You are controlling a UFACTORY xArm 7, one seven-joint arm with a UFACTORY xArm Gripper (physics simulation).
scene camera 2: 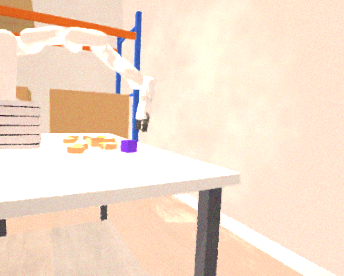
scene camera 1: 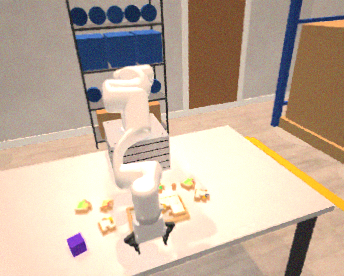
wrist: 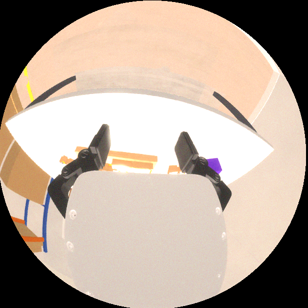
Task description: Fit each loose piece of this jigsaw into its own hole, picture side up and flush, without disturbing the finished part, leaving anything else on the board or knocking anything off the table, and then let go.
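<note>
The wooden jigsaw board (scene camera 1: 186, 218) (wrist: 135, 156) lies on the table, partly hidden by the arm in scene view 1. To its left lie a green-topped piece (scene camera 1: 83, 206), a small piece (scene camera 1: 106, 204) and a pale piece (scene camera 1: 107, 225) (wrist: 173, 169). Behind and right of it lie another green-topped piece (scene camera 1: 188, 183), a piece with dark marks (scene camera 1: 201, 194) (wrist: 64, 160) and small pieces (scene camera 1: 173, 187) partly near the arm. My gripper (scene camera 1: 152, 247) (scene camera 2: 143, 130) (wrist: 144, 136) is open and empty, above the table toward its front edge. The holes are too blurred or hidden to tell apart.
A purple cube (scene camera 1: 77, 244) (scene camera 2: 129, 146) (wrist: 214, 165) stands on the table (scene camera 1: 250, 175) (scene camera 2: 150, 175), front left of the board in scene view 1. A pale slatted box (scene camera 1: 162, 152) (scene camera 2: 20, 125) stands behind the pieces, by the arm's base.
</note>
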